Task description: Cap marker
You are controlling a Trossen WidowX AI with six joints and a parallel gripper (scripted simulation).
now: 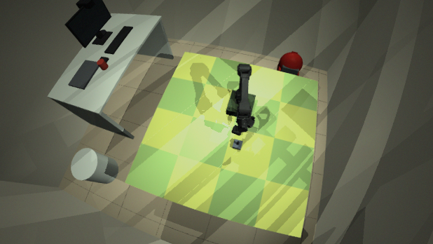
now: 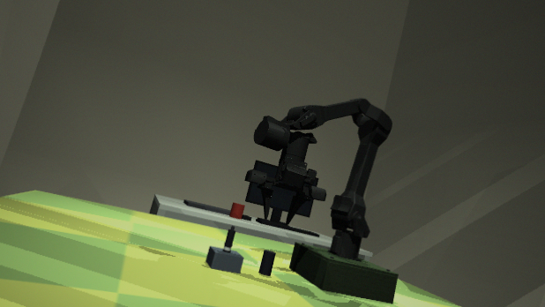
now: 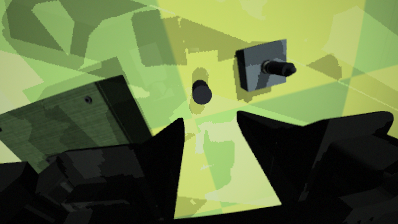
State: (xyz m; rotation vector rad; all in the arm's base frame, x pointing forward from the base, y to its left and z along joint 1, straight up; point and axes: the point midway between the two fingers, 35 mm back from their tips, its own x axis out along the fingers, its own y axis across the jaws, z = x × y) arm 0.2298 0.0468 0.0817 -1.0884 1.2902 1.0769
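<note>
Right now the dark cap is 9 cm below my gripper tip. Round my gripper tip: grey holder block 10 cm ahead, 1 cm to the left, 10 cm below.
</note>
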